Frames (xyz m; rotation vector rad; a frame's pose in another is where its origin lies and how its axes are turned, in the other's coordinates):
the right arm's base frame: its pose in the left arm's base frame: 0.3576 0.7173 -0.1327 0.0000 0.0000 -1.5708
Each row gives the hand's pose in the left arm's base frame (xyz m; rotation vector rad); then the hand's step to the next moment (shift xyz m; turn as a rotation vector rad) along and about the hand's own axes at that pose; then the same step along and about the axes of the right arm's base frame.
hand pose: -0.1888 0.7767 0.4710 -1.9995 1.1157 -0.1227
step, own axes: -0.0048 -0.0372 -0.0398 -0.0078 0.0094 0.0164
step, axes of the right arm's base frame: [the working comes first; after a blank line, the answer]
step, axes of the left arm's base frame: 0.0042 -0.0108 0.0534 -0.0037 0.0133 -0.0151

0.0108 0.0042 0.0534 -0.0133 -0.0037 -0.0151
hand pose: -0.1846 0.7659 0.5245 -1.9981 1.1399 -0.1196
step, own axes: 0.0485 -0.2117 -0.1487 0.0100 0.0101 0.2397
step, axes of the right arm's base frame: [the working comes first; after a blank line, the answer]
step, axes of the left arm's base frame: 0.1061 -0.0710 0.2302 0.1052 0.1341 -0.1691

0.0710 0.1061 0.2302 -0.1341 0.1052 -0.1691
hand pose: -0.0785 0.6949 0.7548 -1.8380 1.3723 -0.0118
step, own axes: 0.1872 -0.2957 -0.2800 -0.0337 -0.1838 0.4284
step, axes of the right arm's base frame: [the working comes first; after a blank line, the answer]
step, axes of the left arm's base frame: 0.1827 -0.2968 0.2817 0.3271 0.2945 -0.1572

0.2968 0.1827 0.2817 -0.2945 0.3271 -0.1572
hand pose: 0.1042 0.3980 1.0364 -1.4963 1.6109 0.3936
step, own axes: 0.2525 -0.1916 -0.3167 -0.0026 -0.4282 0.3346
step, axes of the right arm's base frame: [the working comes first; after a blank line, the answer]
step, axes of the left arm's base frame: 0.0842 -0.4373 0.0491 0.5198 0.1507 -0.0489

0.4373 0.0842 0.0491 -0.1508 0.5198 -0.0489
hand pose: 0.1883 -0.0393 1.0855 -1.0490 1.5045 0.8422
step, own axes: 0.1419 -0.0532 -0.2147 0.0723 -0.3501 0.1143
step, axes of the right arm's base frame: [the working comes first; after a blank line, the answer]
step, axes of the left arm's base frame: -0.0345 -0.2410 -0.0989 0.3641 -0.0357 -0.0840

0.2410 -0.0345 -0.0989 0.0357 0.3641 -0.0840
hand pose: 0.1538 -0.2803 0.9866 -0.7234 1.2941 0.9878
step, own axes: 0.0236 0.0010 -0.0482 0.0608 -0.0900 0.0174
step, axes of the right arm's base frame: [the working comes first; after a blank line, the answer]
step, axes of the left arm's base frame: -0.0222 -0.0378 -0.0309 0.0879 -0.0119 -0.0650

0.0378 -0.0222 -0.0309 0.0119 0.0879 -0.0650
